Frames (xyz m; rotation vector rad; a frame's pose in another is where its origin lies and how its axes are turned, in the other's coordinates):
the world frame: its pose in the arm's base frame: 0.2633 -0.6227 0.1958 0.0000 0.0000 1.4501
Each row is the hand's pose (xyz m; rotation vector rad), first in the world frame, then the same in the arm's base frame.
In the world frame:
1: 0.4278 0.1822 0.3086 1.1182 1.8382 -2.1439
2: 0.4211 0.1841 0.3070 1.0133 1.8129 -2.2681
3: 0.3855 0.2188 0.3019 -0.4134 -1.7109 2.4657
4: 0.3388 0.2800 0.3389 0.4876 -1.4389 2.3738
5: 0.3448 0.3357 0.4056 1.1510 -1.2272 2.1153
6: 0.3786 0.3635 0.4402 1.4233 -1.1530 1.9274
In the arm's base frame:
1: 0.1339 -0.1761 0.5044 -0.3030 1.6789 -1.1890
2: 0.1312 -0.1825 0.5028 -0.3468 1.5852 -1.2736
3: 0.0925 -0.2137 0.4977 -0.6586 1.2408 -1.5628
4: 0.0261 -0.2527 0.5347 -1.1522 0.6582 -1.8180
5: -0.0284 -0.2400 0.6014 -1.5719 0.1456 -1.8604
6: -0.0520 -0.2031 0.6360 -1.7847 -0.0789 -1.8302

